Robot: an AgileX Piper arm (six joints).
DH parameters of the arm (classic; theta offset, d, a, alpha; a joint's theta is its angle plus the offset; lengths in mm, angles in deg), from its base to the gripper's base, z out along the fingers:
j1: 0 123 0 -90
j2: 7.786 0 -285 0
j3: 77.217 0 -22 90
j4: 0 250.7 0 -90
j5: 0 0 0 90
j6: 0 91 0 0
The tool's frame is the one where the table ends.
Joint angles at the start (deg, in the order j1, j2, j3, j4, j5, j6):
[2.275, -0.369, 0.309, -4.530, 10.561, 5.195]
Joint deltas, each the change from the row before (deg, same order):
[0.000, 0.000, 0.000, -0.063, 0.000, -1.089]
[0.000, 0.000, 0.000, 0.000, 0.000, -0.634]
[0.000, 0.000, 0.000, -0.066, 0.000, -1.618]
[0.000, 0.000, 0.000, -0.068, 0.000, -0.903]
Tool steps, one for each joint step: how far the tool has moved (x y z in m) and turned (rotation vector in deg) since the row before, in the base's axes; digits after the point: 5 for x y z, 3 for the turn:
[0.00000, -0.00002, 0.00000, -1.146, -0.030, 0.098]
[0.00000, 0.00000, 0.00000, -0.631, -0.016, 0.060]
[0.00000, -0.00002, 0.00000, -1.676, -0.043, 0.148]
[0.00000, -0.00002, 0.00000, -0.966, -0.025, 0.080]

